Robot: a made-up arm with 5 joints. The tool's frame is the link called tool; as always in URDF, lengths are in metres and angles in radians. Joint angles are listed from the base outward.
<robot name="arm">
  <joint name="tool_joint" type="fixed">
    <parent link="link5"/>
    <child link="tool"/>
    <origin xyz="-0.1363 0.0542 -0.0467" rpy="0 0 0"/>
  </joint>
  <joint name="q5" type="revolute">
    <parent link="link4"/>
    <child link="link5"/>
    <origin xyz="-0.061 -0.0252 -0.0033" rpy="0 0 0"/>
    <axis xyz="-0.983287 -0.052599 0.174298"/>
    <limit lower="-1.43" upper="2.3"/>
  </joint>
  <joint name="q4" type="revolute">
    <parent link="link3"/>
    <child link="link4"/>
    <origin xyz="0.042 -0.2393 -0.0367" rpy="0 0 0"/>
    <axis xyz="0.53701 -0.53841 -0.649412"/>
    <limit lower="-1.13" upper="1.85"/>
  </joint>
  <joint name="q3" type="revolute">
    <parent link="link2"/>
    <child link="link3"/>
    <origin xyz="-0.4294 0.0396 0.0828" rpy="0 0 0"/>
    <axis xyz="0 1 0"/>
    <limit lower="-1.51" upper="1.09"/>
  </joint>
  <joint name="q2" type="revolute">
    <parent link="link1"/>
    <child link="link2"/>
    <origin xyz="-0.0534 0.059 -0.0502" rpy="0 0 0"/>
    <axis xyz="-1 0 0"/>
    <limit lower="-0.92" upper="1"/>
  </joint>
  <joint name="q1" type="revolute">
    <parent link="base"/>
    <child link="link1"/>
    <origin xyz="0.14 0.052 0.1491" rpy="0 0 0"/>
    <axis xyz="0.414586 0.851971 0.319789"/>
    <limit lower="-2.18" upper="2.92"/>
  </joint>
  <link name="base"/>
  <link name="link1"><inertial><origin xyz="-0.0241 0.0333 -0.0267"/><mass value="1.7"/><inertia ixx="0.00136" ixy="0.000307" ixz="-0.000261" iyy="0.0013" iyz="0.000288" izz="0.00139"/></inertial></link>
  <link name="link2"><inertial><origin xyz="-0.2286 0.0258 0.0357"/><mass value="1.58"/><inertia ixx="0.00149" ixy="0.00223" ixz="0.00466" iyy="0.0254" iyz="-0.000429" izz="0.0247"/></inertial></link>
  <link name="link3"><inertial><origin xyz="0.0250 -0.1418 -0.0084"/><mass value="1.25"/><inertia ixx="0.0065" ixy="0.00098" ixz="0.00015" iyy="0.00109" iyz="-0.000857" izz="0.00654"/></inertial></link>
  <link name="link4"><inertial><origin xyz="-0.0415 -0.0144 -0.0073"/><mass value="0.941"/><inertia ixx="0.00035" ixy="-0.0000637" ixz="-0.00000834" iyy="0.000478" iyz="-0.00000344" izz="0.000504"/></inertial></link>
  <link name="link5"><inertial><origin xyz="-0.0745 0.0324 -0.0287"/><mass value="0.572"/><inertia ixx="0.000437" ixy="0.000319" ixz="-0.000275" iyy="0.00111" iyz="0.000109" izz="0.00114"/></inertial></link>
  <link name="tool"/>
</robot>
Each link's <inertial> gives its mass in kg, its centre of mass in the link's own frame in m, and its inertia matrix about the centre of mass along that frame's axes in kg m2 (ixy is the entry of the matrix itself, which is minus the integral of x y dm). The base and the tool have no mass. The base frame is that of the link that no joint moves.
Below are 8 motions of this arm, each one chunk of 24 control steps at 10 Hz.
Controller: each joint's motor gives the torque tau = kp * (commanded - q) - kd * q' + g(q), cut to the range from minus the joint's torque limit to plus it. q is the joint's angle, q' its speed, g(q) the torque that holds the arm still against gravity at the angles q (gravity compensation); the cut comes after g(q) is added. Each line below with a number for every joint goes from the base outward.
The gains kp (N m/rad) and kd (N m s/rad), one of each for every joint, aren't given. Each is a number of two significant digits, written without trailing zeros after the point. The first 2 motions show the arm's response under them.
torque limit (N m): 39 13 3 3.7 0.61
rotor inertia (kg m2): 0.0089 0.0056 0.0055 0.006 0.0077
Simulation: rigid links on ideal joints. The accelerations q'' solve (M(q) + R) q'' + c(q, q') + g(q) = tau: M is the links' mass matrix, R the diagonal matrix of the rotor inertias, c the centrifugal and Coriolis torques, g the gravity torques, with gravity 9.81 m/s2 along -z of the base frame. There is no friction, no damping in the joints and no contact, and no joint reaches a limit. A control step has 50 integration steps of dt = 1/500 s. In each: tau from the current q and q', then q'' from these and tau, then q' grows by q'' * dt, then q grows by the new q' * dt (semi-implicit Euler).
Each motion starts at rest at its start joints. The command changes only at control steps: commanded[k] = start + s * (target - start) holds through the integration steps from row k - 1 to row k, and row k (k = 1, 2, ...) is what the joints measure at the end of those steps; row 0 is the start. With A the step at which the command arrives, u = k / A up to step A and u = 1 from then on. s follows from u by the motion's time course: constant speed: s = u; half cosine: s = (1 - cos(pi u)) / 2; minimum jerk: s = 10 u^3 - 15 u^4 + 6 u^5; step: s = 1 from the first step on.
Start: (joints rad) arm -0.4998 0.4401 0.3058 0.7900 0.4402
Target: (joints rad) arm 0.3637 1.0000 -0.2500 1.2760 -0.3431
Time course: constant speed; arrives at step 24
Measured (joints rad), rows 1 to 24:
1: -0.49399 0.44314 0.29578 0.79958 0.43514
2: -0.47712 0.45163 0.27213 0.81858 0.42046
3: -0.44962 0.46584 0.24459 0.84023 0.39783
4: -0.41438 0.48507 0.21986 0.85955 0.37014
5: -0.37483 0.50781 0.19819 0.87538 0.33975
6: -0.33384 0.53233 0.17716 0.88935 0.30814
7: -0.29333 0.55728 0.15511 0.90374 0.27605
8: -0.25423 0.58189 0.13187 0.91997 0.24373
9: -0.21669 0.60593 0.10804 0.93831 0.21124
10: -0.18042 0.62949 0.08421 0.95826 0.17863
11: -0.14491 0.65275 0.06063 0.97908 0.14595
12: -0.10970 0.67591 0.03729 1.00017 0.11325
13: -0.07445 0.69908 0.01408 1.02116 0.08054
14: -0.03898 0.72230 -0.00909 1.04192 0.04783
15: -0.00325 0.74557 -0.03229 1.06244 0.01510
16: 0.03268 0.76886 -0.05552 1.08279 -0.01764
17: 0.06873 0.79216 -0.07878 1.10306 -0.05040
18: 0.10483 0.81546 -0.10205 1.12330 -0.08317
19: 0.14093 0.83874 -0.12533 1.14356 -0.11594
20: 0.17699 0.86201 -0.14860 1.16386 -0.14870
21: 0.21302 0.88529 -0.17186 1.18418 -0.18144
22: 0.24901 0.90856 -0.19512 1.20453 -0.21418
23: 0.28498 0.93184 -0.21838 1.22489 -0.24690
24: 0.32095 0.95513 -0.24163 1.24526 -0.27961
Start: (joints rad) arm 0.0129 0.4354 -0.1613 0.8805 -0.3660
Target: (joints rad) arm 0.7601 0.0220 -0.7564 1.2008 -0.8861
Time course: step
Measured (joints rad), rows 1 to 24:
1: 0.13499 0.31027 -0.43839 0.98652 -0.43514
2: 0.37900 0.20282 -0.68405 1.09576 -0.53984
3: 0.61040 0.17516 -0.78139 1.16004 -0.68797
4: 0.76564 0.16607 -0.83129 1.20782 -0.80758
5: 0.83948 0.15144 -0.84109 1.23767 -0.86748
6: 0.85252 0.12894 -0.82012 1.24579 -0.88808
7: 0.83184 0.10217 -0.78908 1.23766 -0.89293
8: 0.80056 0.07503 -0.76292 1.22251 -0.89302
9: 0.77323 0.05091 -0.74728 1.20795 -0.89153
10: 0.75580 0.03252 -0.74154 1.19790 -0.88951
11: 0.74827 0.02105 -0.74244 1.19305 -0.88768
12: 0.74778 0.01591 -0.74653 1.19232 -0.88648
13: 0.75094 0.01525 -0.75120 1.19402 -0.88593
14: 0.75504 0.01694 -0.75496 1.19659 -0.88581
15: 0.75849 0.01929 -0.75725 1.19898 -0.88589
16: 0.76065 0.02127 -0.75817 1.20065 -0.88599
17: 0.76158 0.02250 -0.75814 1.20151 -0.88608
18: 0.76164 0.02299 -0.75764 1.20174 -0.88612
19: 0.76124 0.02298 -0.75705 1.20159 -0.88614
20: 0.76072 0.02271 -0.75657 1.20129 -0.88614
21: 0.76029 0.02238 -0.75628 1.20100 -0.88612
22: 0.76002 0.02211 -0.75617 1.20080 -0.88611
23: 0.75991 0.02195 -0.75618 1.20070 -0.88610
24: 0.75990 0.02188 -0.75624 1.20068 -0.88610
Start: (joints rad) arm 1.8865 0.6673 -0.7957 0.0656 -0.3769
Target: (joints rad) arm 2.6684 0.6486 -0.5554 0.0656 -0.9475
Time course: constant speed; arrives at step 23
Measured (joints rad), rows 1 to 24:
1: 1.89201 0.66813 -0.78785 0.07181 -0.38095
2: 1.90782 0.66856 -0.77606 0.07826 -0.39319
3: 1.93375 0.66834 -0.76478 0.08096 -0.41143
4: 1.96714 0.66781 -0.75471 0.07965 -0.43293
5: 2.00466 0.66719 -0.74516 0.07574 -0.45605
6: 2.04345 0.66651 -0.73551 0.07100 -0.48002
7: 2.08167 0.66574 -0.72556 0.06685 -0.50445
8: 2.11847 0.66487 -0.71532 0.06400 -0.52909
9: 2.15378 0.66394 -0.70490 0.06256 -0.55379
10: 2.18795 0.66298 -0.69437 0.06224 -0.57847
11: 2.22145 0.66204 -0.68381 0.06260 -0.60310
12: 2.25472 0.66113 -0.67325 0.06322 -0.62772
13: 2.28805 0.66026 -0.66273 0.06382 -0.65234
14: 2.32158 0.65943 -0.65223 0.06425 -0.67700
15: 2.35535 0.65862 -0.64177 0.06448 -0.70172
16: 2.38930 0.65784 -0.63131 0.06453 -0.72649
17: 2.42336 0.65705 -0.62086 0.06448 -0.75129
18: 2.45746 0.65627 -0.61041 0.06438 -0.77613
19: 2.49156 0.65548 -0.59996 0.06428 -0.80096
20: 2.52563 0.65469 -0.58951 0.06420 -0.82580
21: 2.55967 0.65389 -0.57905 0.06415 -0.85062
22: 2.59368 0.65309 -0.56859 0.06413 -0.87542
23: 2.62766 0.65229 -0.55814 0.06413 -0.90021
24: 2.65630 0.65085 -0.55509 0.05756 -0.92300

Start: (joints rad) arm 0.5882 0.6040 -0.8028 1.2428 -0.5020
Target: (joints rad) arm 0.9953 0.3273 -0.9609 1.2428 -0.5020
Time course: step
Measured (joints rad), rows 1 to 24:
1: 0.65035 0.55839 -0.86602 1.24345 -0.49281
2: 0.77972 0.49575 -0.93162 1.24400 -0.49125
3: 0.90756 0.44261 -0.97680 1.24811 -0.50422
4: 0.99763 0.40254 -0.99935 1.25577 -0.51604
5: 1.04243 0.37450 -1.00117 1.26140 -0.51999
6: 1.05135 0.35606 -0.99042 1.26165 -0.51842
7: 1.03962 0.34440 -0.97595 1.25722 -0.51490
8: 1.02093 0.33692 -0.96364 1.25077 -0.51116
9: 1.00420 0.33194 -0.95600 1.24480 -0.50774
10: 0.99329 0.32866 -0.95308 1.24074 -0.50494
11: 0.98844 0.32677 -0.95359 1.23888 -0.50298
12: 0.98801 0.32602 -0.95584 1.23880 -0.50188
13: 0.98990 0.32604 -0.95841 1.23976 -0.50147
14: 0.99240 0.32645 -0.96043 1.24105 -0.50147
15: 0.99449 0.32692 -0.96159 1.24217 -0.50165
16: 0.99577 0.32729 -0.96198 1.24291 -0.50185
17: 0.99627 0.32748 -0.96186 1.24324 -0.50199
18: 0.99625 0.32754 -0.96153 1.24328 -0.50207
19: 0.99596 0.32750 -0.96118 1.24316 -0.50209
20: 0.99562 0.32742 -0.96092 1.24299 -0.50207
21: 0.99536 0.32735 -0.96079 1.24285 -0.50204
22: 0.99522 0.32730 -0.96075 1.24277 -0.50202
23: 0.99516 0.32728 -0.96078 1.24273 -0.50200
24: 0.99518 0.32727 -0.96083 1.24274 -0.50199

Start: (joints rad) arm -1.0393 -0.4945 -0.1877 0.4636 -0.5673
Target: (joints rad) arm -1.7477 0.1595 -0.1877 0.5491 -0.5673
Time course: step
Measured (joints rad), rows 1 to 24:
1: -1.20492 -0.22248 -0.15661 0.46309 -0.64916
2: -1.42428 -0.00811 -0.18086 0.45587 -0.68536
3: -1.60319 0.08383 -0.17691 0.49923 -0.65175
4: -1.72404 0.10608 -0.17079 0.54721 -0.59669
5: -1.78815 0.10082 -0.17638 0.57833 -0.54759
6: -1.80849 0.09517 -0.18448 0.59000 -0.51751
7: -1.80221 0.09957 -0.18809 0.58703 -0.50930
8: -1.78443 0.11279 -0.18813 0.57617 -0.51768
9: -1.76553 0.12938 -0.18750 0.56352 -0.53398
10: -1.75095 0.14447 -0.18742 0.55308 -0.55070
11: -1.74238 0.15547 -0.18768 0.54648 -0.56351
12: -1.73916 0.16185 -0.18787 0.54360 -0.57111
13: -1.73961 0.16441 -0.18786 0.54343 -0.57412
14: -1.74188 0.16442 -0.18776 0.54473 -0.57400
15: -1.74455 0.16315 -0.18768 0.54650 -0.57227
16: -1.74674 0.16154 -0.18765 0.54808 -0.57011
17: -1.74814 0.16017 -0.18765 0.54916 -0.56828
18: -1.74876 0.15928 -0.18767 0.54971 -0.56708
19: -1.74881 0.15886 -0.18769 0.54984 -0.56650
20: -1.74856 0.15881 -0.18770 0.54972 -0.56641
21: -1.74821 0.15895 -0.18770 0.54950 -0.56658
22: -1.74790 0.15917 -0.18771 0.54928 -0.56686
23: -1.74768 0.15937 -0.18771 0.54912 -0.56712
24: -1.74757 0.15950 -0.18770 0.54903 -0.56730

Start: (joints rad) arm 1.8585 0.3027 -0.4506 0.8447 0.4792
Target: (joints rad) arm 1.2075 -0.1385 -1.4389 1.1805 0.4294
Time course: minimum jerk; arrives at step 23
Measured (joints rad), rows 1 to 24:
1: 1.85841 0.30264 -0.45102 0.84464 0.47917
2: 1.85766 0.30216 -0.45411 0.84440 0.47898
3: 1.85502 0.30064 -0.46331 0.84447 0.47856
4: 1.84884 0.29724 -0.48155 0.84602 0.47791
5: 1.83743 0.29105 -0.51045 0.85036 0.47698
6: 1.81943 0.28121 -0.55037 0.85850 0.47570
7: 1.79407 0.26708 -0.60077 0.87097 0.47404
8: 1.76119 0.24837 -0.66053 0.88781 0.47200
9: 1.72133 0.22519 -0.72814 0.90863 0.46961
10: 1.67555 0.19801 -0.80182 0.93268 0.46694
11: 1.62530 0.16759 -0.87950 0.95901 0.46407
12: 1.57226 0.13484 -0.95898 0.98662 0.46108
13: 1.51818 0.10076 -1.03791 1.01449 0.45799
14: 1.46479 0.06630 -1.11396 1.04173 0.45480
15: 1.41368 0.03240 -1.18489 1.06755 0.45150
16: 1.36626 -0.00011 -1.24869 1.09125 0.44811
17: 1.32376 -0.03042 -1.30369 1.11227 0.44470
18: 1.28717 -0.05783 -1.34873 1.13014 0.44139
19: 1.25719 -0.08171 -1.38322 1.14458 0.43835
20: 1.23417 -0.10155 -1.40734 1.15552 0.43575
21: 1.21808 -0.11706 -1.42207 1.16315 0.43373
22: 1.20836 -0.12823 -1.42930 1.16795 0.43234
23: 1.20385 -0.13540 -1.43194 1.17072 0.43153
24: 1.20285 -0.13931 -1.43339 1.17251 0.43111

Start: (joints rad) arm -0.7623 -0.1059 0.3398 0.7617 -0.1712
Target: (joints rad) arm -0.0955 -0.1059 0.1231 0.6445 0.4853
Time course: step
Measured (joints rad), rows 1 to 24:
1: -0.63366 -0.20284 0.19013 0.77829 0.02562
2: -0.42374 -0.22721 0.09962 0.76361 0.25304
3: -0.24134 -0.16780 0.13910 0.71248 0.36257
4: -0.11569 -0.09405 0.18877 0.63793 0.40418
5: -0.04613 -0.03895 0.19794 0.57760 0.42506
6: -0.02109 -0.01252 0.17703 0.55168 0.44156
7: -0.02588 -0.01224 0.15081 0.55742 0.45605
8: -0.04591 -0.02946 0.13260 0.58095 0.46739
9: -0.06934 -0.05438 0.12304 0.60834 0.47530
10: -0.08878 -0.07895 0.11859 0.63101 0.48063
11: -0.10121 -0.09818 0.11687 0.64588 0.48418
12: -0.10675 -0.11020 0.11704 0.65332 0.48631
13: -0.10717 -0.11556 0.11853 0.65514 0.48725
14: -0.10468 -0.11609 0.12056 0.65354 0.48730
15: -0.10117 -0.11390 0.12238 0.65047 0.48685
16: -0.09791 -0.11077 0.12358 0.64733 0.48624
17: -0.09556 -0.10788 0.12411 0.64491 0.48569
18: -0.09426 -0.10581 0.12414 0.64348 0.48530
19: -0.09384 -0.10469 0.12391 0.64294 0.48508
20: -0.09400 -0.10435 0.12359 0.64301 0.48502
21: -0.09444 -0.10453 0.12331 0.64340 0.48505
22: -0.09494 -0.10495 0.12310 0.64387 0.48512
23: -0.09534 -0.10540 0.12299 0.64428 0.48521
24: -0.09560 -0.10577 0.12295 0.64455 0.48527

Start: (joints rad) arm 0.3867 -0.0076 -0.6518 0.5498 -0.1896
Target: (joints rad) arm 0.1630 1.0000 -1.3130 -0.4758 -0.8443
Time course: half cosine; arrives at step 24
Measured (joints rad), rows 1 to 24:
1: 0.38638 -0.00678 -0.65335 0.54830 -0.19043
2: 0.38508 -0.00309 -0.65921 0.54255 -0.19356
3: 0.38228 0.00555 -0.67075 0.53064 -0.19993
4: 0.37777 0.02046 -0.68798 0.51167 -0.21009
5: 0.37156 0.04224 -0.71039 0.48524 -0.22438
6: 0.36377 0.07102 -0.73749 0.45141 -0.24294
7: 0.35456 0.10660 -0.76881 0.41053 -0.26573
8: 0.34412 0.14855 -0.80382 0.36323 -0.29250
9: 0.33262 0.19630 -0.84195 0.31029 -0.32290
10: 0.32028 0.24911 -0.88254 0.25262 -0.35648
11: 0.30729 0.30617 -0.92489 0.19123 -0.39274
12: 0.29385 0.36658 -0.96824 0.12716 -0.43111
13: 0.28014 0.42935 -1.01185 0.06154 -0.47101
14: 0.26634 0.49349 -1.05493 -0.00450 -0.51183
15: 0.25261 0.55792 -1.09674 -0.06984 -0.55291
16: 0.23913 0.62157 -1.13653 -0.13336 -0.59359
17: 0.22604 0.68336 -1.17362 -0.19396 -0.63320
18: 0.21351 0.74222 -1.20737 -0.25062 -0.67107
19: 0.20172 0.79712 -1.23721 -0.30235 -0.70652
20: 0.19087 0.84708 -1.26264 -0.34829 -0.73893
21: 0.18118 0.89123 -1.28325 -0.38765 -0.76768
22: 0.17290 0.92876 -1.29873 -0.41978 -0.79223
23: 0.16624 0.95898 -1.30882 -0.44415 -0.81209
24: 0.16145 0.98132 -1.31338 -0.46035 -0.82685

